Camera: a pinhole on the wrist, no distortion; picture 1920 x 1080 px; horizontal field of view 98.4 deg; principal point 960.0 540.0 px. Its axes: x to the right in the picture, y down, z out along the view. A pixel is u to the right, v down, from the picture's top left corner.
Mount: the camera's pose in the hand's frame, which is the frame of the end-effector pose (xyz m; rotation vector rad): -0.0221 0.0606 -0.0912 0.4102 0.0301 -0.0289
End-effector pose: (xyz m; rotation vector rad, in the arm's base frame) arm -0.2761 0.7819 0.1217 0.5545 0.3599 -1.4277
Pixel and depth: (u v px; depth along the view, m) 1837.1 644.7 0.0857
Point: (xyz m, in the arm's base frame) -0.2325 0.7315 0.0782
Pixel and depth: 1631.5 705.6 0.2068
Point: -0.2555 0.5961 0.1298
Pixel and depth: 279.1 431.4 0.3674
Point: -0.4586 0.9047 0.4729
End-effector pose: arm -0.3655 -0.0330 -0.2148 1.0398 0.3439 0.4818
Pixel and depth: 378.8 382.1 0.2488
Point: -0.4502 -0.2595 -0.2170
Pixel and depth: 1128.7 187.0 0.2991
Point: -0.2286 -0.1805 -0.3118
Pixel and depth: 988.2 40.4 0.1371
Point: -0.3641 -0.0724 -0.2751
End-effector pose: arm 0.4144 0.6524 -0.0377 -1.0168 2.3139 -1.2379
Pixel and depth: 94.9 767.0 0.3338
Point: 0.8062 0.7631 -0.2196
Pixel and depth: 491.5 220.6 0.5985
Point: 1.0432 0.5442 0.0447
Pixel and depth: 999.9 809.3 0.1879
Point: 0.4611 0.6107 -0.1318
